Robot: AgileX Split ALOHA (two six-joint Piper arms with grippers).
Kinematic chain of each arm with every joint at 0, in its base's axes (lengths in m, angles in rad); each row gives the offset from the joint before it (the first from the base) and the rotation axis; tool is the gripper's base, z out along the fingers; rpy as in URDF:
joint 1: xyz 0 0 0.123 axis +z
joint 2: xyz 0 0 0 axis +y
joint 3: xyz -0.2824 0 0.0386 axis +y
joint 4: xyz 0.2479 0 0.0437 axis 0.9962 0 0.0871
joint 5: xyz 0 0 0 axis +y
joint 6: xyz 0.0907 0 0.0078 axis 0.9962 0 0.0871
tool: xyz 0 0 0 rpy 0 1.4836 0
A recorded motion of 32 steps. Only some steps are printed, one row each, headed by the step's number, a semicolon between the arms.
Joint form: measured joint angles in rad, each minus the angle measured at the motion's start. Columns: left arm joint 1, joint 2, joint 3, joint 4, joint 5, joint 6; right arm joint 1, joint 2, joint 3, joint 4, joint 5, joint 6.
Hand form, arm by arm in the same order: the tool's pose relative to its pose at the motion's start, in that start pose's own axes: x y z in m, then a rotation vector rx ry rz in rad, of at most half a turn. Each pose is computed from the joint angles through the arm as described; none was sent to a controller.
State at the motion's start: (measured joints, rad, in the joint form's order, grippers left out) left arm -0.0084 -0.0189 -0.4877 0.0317 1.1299 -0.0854; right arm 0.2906 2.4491 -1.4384 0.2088 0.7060 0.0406
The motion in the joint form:
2: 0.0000 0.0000 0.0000 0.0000 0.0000 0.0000; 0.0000 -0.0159 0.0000 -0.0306 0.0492 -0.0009
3: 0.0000 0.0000 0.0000 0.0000 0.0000 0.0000; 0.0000 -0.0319 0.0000 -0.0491 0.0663 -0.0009
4: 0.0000 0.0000 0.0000 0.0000 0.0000 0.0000; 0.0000 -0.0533 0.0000 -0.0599 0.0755 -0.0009
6: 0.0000 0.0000 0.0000 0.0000 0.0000 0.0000; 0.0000 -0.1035 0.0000 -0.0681 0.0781 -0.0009
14: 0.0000 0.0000 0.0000 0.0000 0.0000 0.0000; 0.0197 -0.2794 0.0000 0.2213 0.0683 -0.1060
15: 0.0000 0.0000 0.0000 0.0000 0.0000 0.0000; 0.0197 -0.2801 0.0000 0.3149 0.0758 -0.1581
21: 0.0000 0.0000 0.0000 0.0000 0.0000 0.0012; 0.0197 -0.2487 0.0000 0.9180 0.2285 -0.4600
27: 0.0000 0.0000 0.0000 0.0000 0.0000 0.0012; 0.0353 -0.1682 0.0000 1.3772 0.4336 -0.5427
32: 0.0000 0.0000 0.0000 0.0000 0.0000 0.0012; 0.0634 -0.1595 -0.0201 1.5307 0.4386 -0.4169
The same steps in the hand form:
2: 0.0000 0.0000 0.0000 0.0000 0.0000 0.0000; 0.0029 -0.0009 -0.0066 0.0195 0.0328 -0.0257
3: 0.0000 0.0000 0.0000 0.0000 0.0000 0.0000; 0.0031 -0.0010 -0.0131 0.0301 0.0337 -0.0411
4: 0.0000 0.0000 0.0000 0.0000 0.0000 0.0000; 0.0022 -0.0002 -0.0219 0.0345 0.0217 -0.0514
6: 0.0000 0.0000 0.0000 0.0000 0.0000 0.0000; -0.0008 0.0027 -0.0423 0.0319 -0.0252 -0.0631
14: 0.0000 0.0000 0.0000 0.0000 0.0000 0.0000; -0.0015 0.0396 -0.1159 -0.2108 -0.1959 -0.0216
15: 0.0000 0.0000 0.0000 0.0000 0.0000 0.0000; -0.0011 0.0455 -0.1176 -0.2783 -0.1930 -0.0139
21: 0.0000 0.0000 0.0000 0.0000 0.0000 0.0012; 0.0008 0.0814 -0.1253 -0.7543 -0.1253 0.0504
27: 0.0000 0.0000 0.0000 0.0000 0.0000 0.0012; -0.0025 0.1060 -0.1228 -1.1794 -0.0040 0.2128
32: 0.0000 0.0000 0.0000 0.0000 0.0000 0.0012; -0.0082 0.1208 -0.1318 -1.3026 0.0595 0.3869

